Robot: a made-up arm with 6 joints.
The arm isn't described. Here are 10 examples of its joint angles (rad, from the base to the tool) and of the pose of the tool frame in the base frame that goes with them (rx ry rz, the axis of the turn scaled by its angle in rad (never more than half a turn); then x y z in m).
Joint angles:
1: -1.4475 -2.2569 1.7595 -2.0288 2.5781 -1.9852
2: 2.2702 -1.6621 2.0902 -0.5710 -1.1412 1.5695
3: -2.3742 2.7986 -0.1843 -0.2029 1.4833 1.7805
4: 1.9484 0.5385 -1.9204 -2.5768 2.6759 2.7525
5: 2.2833 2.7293 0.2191 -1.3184 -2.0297 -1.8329
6: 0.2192 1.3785 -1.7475 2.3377 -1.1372 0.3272
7: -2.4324 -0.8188 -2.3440 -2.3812 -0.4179 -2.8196
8: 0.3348 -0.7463 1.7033 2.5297 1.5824 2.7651
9: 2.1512 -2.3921 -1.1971 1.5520 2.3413 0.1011
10: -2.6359 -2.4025 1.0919 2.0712 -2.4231 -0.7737
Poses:
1: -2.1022 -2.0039 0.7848 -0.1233 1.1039 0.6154
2: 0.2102 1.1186 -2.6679 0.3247 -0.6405 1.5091
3: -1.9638 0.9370 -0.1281 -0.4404 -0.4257 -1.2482
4: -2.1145 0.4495 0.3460 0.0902 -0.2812 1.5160
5: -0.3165 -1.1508 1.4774 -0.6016 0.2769 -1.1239
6: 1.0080 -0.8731 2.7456 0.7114 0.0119 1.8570
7: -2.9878 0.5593 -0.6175 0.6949 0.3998 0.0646
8: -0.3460 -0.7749 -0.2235 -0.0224 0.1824 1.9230
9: 0.6117 -0.6719 0.4730 0.0596 -0.3613 -0.8085
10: -0.2634 -1.4360 0.1092 1.1544 0.8087 0.2185
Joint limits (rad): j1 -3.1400..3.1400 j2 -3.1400..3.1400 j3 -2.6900..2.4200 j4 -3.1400..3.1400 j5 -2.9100..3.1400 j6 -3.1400..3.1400
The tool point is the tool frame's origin. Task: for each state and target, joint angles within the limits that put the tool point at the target. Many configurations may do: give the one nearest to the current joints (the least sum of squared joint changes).
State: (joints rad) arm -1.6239 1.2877 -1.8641 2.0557 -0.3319 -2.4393
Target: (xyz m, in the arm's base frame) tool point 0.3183 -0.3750 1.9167
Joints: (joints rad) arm -0.9812 1.3678 -1.7934 2.1099 -0.0727 -2.4161
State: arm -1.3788 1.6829 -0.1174 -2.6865 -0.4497 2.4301
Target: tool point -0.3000 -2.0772 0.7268
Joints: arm -1.7719 1.5517 -0.1598 -2.7050 -0.3340 2.4335
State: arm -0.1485 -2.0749 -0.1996 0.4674 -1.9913 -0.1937
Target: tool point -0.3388 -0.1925 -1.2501
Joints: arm 0.2411 -2.7104 -0.2497 0.6407 -1.6867 -0.2423
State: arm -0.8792 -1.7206 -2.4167 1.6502 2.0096 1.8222
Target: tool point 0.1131 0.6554 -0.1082
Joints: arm -1.3788 -1.4517 -2.1321 1.5941 1.9734 1.8334
